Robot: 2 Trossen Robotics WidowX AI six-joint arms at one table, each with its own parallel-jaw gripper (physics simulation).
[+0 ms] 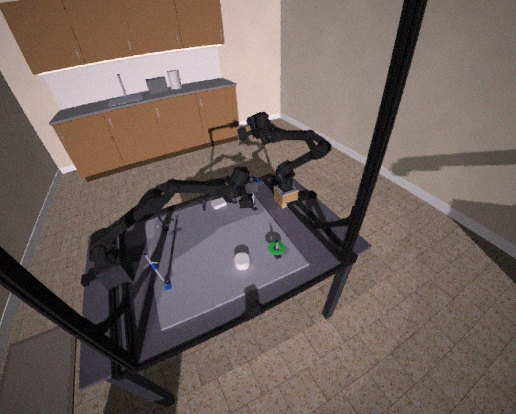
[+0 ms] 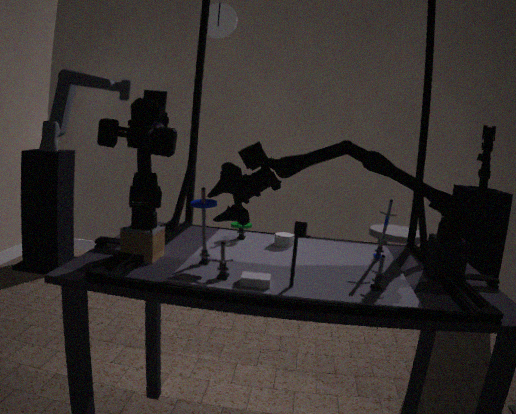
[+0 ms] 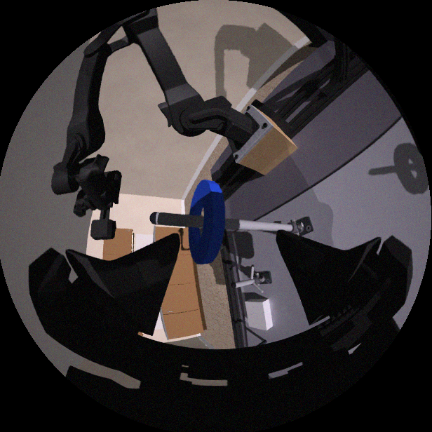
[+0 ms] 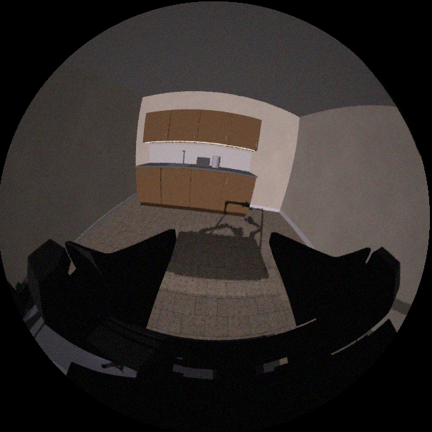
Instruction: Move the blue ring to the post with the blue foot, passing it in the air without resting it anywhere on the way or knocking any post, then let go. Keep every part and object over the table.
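Seen in the pictures: left gripper, between the fingertips: (image 2: 211, 209); right gripper, between the fingertips: (image 1: 248, 127) (image 2: 120, 142); left arm's base, origin of its link: (image 1: 107, 261) (image 2: 449, 238); right arm's base, origin of its link: (image 1: 285, 187) (image 2: 143, 227).
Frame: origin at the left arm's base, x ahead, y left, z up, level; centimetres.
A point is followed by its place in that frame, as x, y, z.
The blue ring (image 1: 257, 180) {73.9, 6.3, 6.0} (image 2: 196, 203) {73.6, 10.0, 5.7} (image 3: 216, 215) sits high on a tall upright post (image 2: 204, 232) {71.4, 7.9, -2.3} (image 3: 265, 226). My left gripper (image 2: 212, 207) {70.1, 6.8, 4.0} (image 3: 229, 237) is open and empty. Its fingertips are close to the ring, one higher and one lower, and the ring shows in front of the gap between them. The post with the blue foot (image 1: 168, 286) {18.2, -16.3, -10.3} (image 2: 378, 255) {17.9, -14.2, -10.3} stands far from the ring, with a blue band and thin cross pegs on it. My right gripper (image 2: 136, 136) (image 4: 224, 236) is open and empty, raised high and facing the kitchen.
A green ring (image 1: 270, 250) {60.5, -25.6, -6.0} (image 2: 241, 225) {63.4, -22.6, -5.9} sits on a short post. A short pegged post (image 2: 223, 262) {64.5, 20.1, -6.5} (image 3: 261, 276) and white box (image 1: 219, 203) {56.3, 18.7, -9.0} (image 2: 255, 280) {56.4, 23.1, -9.3} (image 3: 259, 314) stand near the tall post. Also present are a white cylinder (image 1: 242, 261) {48.4, -23.2, -7.5} (image 2: 284, 239) {48.9, -18.5, -8.4} and thin black upright (image 2: 295, 255) {47.4, 21.0, -2.9}.
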